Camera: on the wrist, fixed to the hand. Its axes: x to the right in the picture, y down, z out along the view.
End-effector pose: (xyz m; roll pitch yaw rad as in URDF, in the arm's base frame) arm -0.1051 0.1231 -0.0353 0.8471 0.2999 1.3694
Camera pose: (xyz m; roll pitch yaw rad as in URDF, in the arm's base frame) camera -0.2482 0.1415 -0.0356 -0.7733 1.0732 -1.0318
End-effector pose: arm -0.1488 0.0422 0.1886 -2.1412 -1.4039 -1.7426
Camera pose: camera -0.2923 0.0502 0.1757 1.6945 -0.0872 1.2233
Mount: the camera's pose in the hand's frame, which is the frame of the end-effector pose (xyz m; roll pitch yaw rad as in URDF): -0.0100 0.0927 -0.1101 0.0625 0.3936 -1.6543
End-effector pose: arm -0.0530 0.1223 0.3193 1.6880 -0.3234 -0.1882
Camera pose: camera -0.0766 0.2271 0.4156 2.7372 1.0133 0.9884
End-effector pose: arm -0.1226 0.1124 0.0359 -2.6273 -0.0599 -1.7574
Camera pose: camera -0.2527 0.1502 0.0855 3.0424 -0.8956 0.0131
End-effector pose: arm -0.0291 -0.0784 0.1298 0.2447 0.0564 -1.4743
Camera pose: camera 0.0855 -0.0525 0.0461 -0.0322 0.6308 3.1009
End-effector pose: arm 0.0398 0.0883 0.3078 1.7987 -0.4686 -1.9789
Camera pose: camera 0.1432 0.1100 0.4060 2.5876 0.8593 -0.8803
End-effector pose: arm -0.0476 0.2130 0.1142 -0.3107 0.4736 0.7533
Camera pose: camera -0.1357 0.2052 0.0002 -0.3844 0.0394 -0.9245
